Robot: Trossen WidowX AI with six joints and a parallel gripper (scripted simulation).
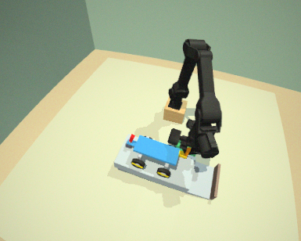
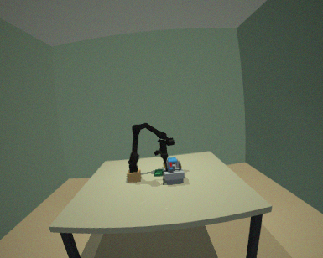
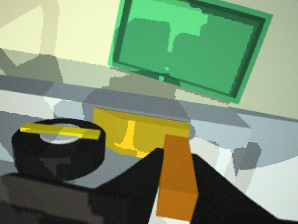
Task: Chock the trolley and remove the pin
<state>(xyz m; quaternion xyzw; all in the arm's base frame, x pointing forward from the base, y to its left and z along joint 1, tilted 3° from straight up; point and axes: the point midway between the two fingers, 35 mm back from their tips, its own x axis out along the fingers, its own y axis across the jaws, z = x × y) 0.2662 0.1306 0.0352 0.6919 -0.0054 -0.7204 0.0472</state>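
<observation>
My gripper tip is now 23 cm to the left of the red-headed stop pin, 5 cm short of it and 4 cm below it. Round my gripper tip: brown end stop: 15 cm to the left, 6 cm below, 5 cm ahead; blue trolley: 12 cm to the right, 7 cm ahead, 2 cm above; green tray: 10 cm below, 6 cm behind, 2 cm to the right.
</observation>
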